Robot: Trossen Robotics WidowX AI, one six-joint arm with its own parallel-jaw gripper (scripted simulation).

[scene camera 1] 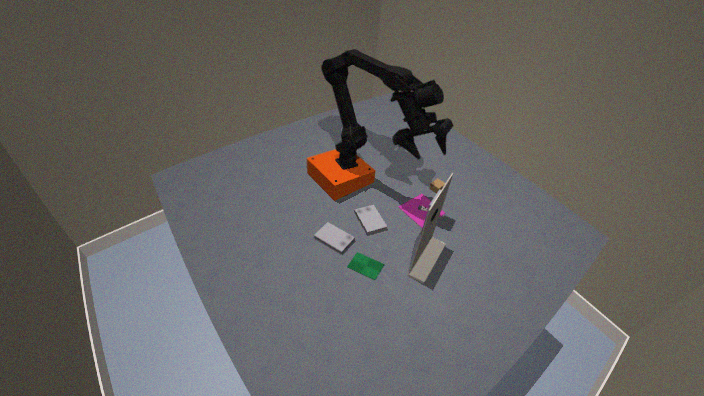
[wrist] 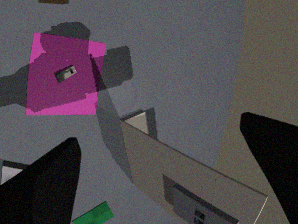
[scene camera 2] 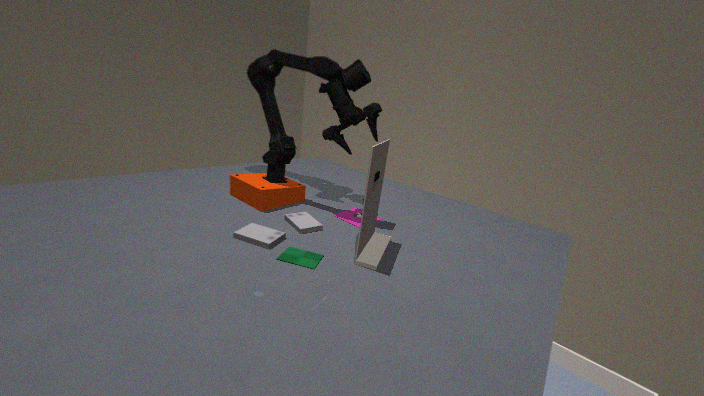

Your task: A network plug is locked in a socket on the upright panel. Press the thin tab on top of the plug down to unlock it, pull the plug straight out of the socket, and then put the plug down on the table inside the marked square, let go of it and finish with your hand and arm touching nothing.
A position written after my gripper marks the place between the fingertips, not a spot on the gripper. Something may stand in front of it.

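There is a magenta square [wrist: 51, 54] in what I see. My own gripper [scene camera 1: 432, 156] appears too, and I find it again in the wrist view [wrist: 162, 133] and in scene camera 2 [scene camera 2: 363, 148]. The gripper is open and holds nothing.
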